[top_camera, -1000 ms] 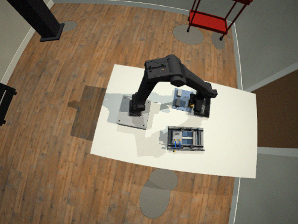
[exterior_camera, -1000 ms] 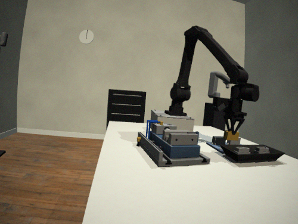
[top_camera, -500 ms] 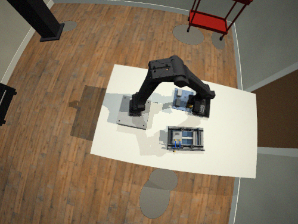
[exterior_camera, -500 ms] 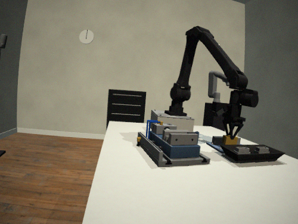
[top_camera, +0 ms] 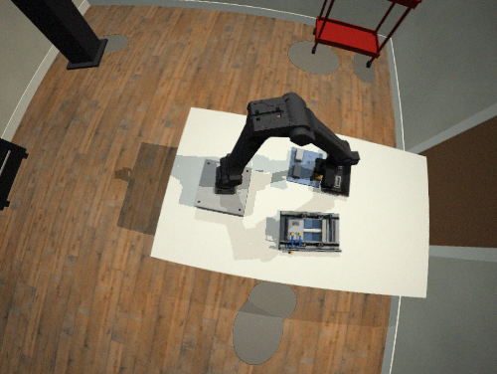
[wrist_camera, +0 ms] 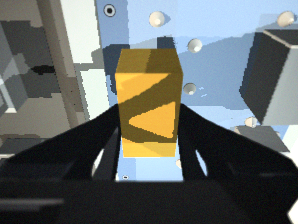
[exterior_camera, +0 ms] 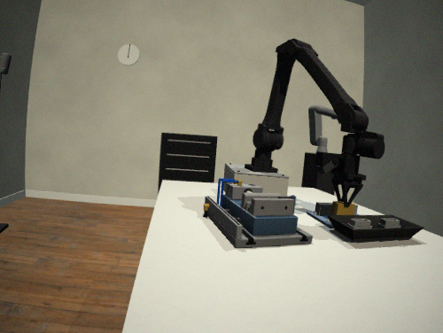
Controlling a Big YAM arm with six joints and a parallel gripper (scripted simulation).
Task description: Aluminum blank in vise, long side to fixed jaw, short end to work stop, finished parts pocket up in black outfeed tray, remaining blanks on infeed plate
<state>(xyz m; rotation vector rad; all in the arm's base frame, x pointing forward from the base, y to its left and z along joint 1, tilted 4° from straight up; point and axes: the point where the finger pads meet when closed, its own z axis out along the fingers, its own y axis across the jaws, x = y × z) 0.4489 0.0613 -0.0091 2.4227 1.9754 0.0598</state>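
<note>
My gripper is now 2 cm above the yellow brass blank. Round my hand: infeed plate (6 cm below, 5 cm to the left, 4 cm behind); dark rod (24 cm to the right, 3 cm ahead, 2 cm above); gray blank (10 cm behind, 4 cm below, 2 cm to the left).
</note>
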